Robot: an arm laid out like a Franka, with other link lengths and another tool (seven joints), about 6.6 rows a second.
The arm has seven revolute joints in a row. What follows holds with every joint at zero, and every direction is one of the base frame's. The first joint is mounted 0.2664 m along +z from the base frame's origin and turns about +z. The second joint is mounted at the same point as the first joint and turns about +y. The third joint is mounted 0.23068 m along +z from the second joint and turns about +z. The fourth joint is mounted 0.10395 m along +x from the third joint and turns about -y. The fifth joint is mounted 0.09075 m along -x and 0.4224 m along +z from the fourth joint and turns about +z. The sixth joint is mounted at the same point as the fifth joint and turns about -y. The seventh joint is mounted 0.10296 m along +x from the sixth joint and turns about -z. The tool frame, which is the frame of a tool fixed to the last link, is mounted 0.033 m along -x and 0.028 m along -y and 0.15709 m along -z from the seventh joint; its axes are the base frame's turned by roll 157.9, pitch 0 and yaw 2.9 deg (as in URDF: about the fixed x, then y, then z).
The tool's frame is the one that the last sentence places.
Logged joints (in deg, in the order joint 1, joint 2, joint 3, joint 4, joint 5, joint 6, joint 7), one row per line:
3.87, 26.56, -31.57, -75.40, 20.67, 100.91, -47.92
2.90, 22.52, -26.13, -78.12, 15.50, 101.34, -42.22
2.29, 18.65, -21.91, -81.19, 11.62, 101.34, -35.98
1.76, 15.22, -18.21, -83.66, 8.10, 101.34, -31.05
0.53, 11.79, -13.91, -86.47, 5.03, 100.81, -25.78
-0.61, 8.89, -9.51, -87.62, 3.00, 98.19, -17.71
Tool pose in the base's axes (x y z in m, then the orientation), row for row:
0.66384, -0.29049, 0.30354, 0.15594, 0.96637, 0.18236, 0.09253
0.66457, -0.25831, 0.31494, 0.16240, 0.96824, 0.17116, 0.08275
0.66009, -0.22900, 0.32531, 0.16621, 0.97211, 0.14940, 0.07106
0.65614, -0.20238, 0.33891, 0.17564, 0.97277, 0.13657, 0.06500
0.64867, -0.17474, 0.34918, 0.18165, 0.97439, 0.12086, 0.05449
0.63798, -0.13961, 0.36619, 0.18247, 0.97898, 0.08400, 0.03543
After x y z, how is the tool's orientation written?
As a quaternion, w x y z.
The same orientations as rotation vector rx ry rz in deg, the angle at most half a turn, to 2 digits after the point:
158.55, 29.92, 15.18
158.29, 27.98, 13.53
158.58, 24.37, 11.59
157.87, 22.16, 10.55
157.62, 19.55, 8.81
158.29, 13.58, 5.73

